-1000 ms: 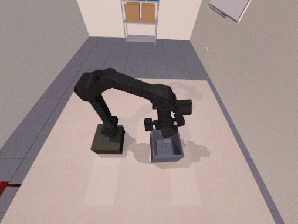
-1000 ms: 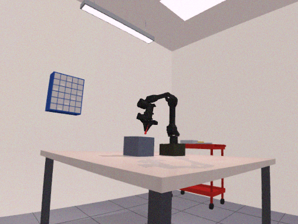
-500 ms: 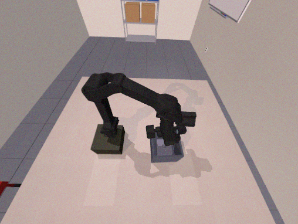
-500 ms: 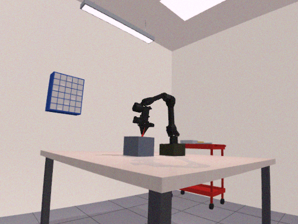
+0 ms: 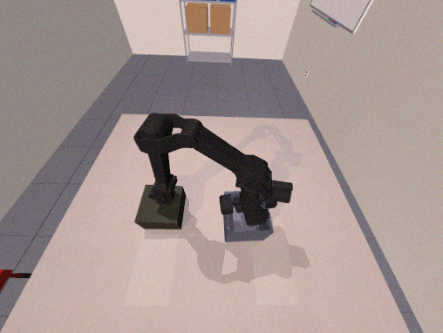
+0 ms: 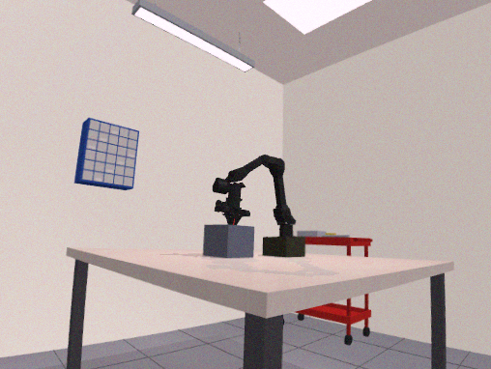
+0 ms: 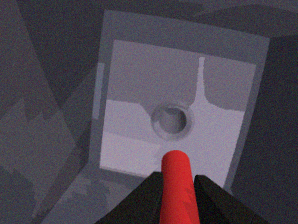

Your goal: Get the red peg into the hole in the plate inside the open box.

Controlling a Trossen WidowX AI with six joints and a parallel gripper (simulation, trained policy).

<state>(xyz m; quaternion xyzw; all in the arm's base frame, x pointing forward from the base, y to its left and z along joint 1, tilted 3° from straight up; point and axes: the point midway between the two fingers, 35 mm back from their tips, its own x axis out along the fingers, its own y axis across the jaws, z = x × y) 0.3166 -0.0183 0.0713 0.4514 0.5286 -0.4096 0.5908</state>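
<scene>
The red peg is 20 mm above my gripper tip. The rest, counted from my gripper tip: plate (10 mm ahead, 10 mm to the right, 70 mm below).
</scene>
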